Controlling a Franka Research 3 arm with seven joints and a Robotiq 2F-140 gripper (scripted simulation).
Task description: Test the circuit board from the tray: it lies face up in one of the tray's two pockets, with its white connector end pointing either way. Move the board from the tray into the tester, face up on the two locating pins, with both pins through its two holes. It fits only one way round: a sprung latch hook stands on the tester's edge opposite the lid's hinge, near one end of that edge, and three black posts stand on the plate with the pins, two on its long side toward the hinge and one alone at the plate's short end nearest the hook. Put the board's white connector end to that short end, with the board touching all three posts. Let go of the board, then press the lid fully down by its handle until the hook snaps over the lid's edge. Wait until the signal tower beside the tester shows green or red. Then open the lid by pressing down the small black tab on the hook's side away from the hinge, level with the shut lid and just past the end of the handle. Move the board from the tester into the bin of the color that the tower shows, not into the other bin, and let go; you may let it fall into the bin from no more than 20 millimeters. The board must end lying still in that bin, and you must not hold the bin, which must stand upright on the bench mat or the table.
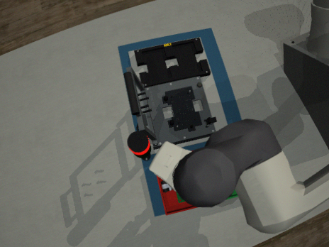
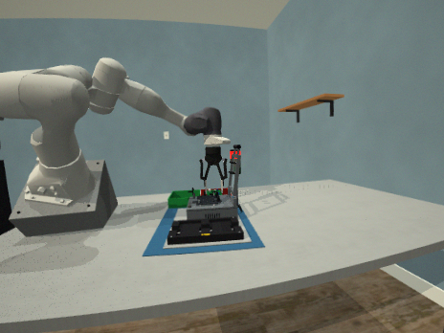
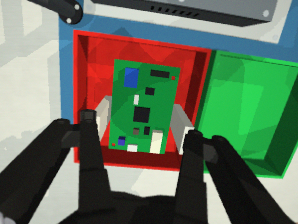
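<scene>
Now: the red bin 6 cm below my hand and 1 cm ahead of it. The rest, counted from my hand: green bin 14 cm behind, 6 cm below, 2 cm to the left; then latch hook 13 cm to the right, 12 cm behind, 2 cm above; then green circuit board 2 cm below.
</scene>
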